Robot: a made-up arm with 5 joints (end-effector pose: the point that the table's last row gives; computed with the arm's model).
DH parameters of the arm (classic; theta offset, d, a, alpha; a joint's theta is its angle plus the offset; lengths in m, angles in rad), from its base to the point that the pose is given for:
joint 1: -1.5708 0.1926 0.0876 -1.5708
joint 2: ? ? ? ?
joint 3: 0 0.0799 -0.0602 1.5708
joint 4: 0 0.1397 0.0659 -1.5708
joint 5: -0.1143 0 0.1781 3.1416
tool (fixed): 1.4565 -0.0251 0 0
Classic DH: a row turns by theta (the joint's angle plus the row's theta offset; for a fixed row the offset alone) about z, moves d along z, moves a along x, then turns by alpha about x.
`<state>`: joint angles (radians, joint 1 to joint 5).
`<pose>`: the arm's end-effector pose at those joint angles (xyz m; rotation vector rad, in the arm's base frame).
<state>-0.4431 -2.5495 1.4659 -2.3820 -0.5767</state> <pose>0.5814 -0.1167 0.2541 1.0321 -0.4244 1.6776</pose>
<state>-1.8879 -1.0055 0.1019 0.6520 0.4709</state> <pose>-0.4661 -0.2949 0.1575 -0.4100 0.2229 -2.3958</pose>
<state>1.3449 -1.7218 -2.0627 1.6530 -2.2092</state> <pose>0.1729 0.1256 -0.0069 -1.0659 -2.4428 -1.6351</pose>
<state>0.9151 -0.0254 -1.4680 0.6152 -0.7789</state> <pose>0.1347 0.4743 -0.0172 -0.6290 -0.7045 -2.9839</pose>
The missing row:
joint 2: 0 0.3596 -0.0055 -1.5708
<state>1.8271 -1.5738 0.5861 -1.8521 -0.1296</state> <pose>-0.2107 0.5324 0.2024 -1.8738 -1.9546 -0.7772</pose>
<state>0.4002 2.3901 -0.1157 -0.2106 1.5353</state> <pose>0.3035 0.1233 0.2316 1.3873 1.7658 -0.5959</pose>
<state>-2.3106 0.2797 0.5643 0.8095 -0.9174</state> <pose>-0.5451 -0.3022 -0.0590 -0.2324 -1.2172 -1.8066</pose>
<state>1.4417 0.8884 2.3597 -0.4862 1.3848</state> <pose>0.0530 0.3375 0.2151 -1.4396 0.4243 -1.7856</pose>
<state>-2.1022 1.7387 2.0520 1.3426 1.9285</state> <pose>-0.2092 -0.3937 0.2088 -1.1537 -0.2668 -0.7533</pose>
